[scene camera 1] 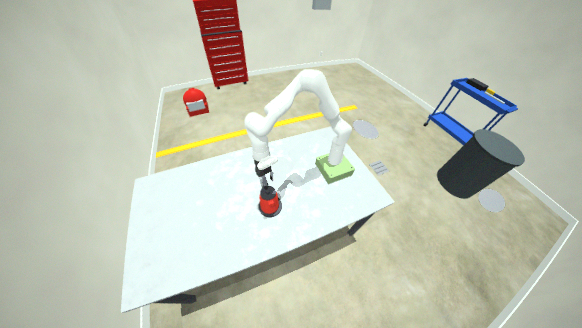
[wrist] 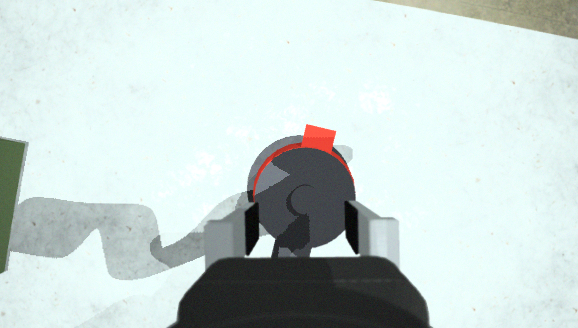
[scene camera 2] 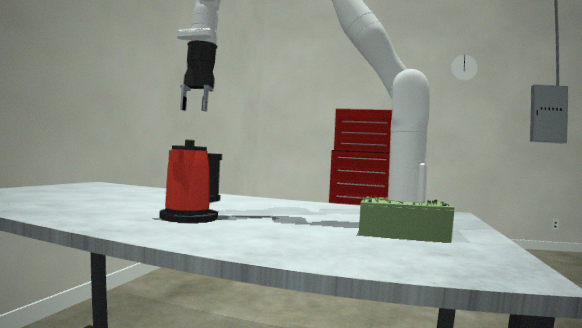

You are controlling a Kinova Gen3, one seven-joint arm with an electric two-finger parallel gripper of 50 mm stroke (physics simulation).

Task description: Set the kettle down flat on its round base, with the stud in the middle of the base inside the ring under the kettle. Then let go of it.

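The red kettle (scene camera 1: 269, 202) (scene camera 2: 187, 180) with a dark lid (wrist: 325, 190) stands upright and looks level on its round black base (scene camera 2: 187, 216) (wrist: 265, 150). The base lies on the table. The stud and the ring are hidden under the kettle. My gripper (scene camera 1: 267, 180) (scene camera 2: 194, 105) (wrist: 301, 220) is open and empty. It hangs above the kettle, with a clear gap between its fingertips and the lid knob (scene camera 2: 190, 143) (wrist: 303, 200). The kettle's black handle (scene camera 2: 214, 177) is on the side toward the arm's mount in scene camera 2.
The arm stands on a green block (scene camera 1: 334, 169) (scene camera 2: 406, 221) (wrist: 10, 200) on the pale table (scene camera 1: 200, 240) (scene camera 2: 280, 250). A red tool cabinet (scene camera 1: 225, 57) (scene camera 2: 360, 175), a dark bin (scene camera 1: 470, 167) and a blue cart (scene camera 1: 482, 97) stand beyond the table.
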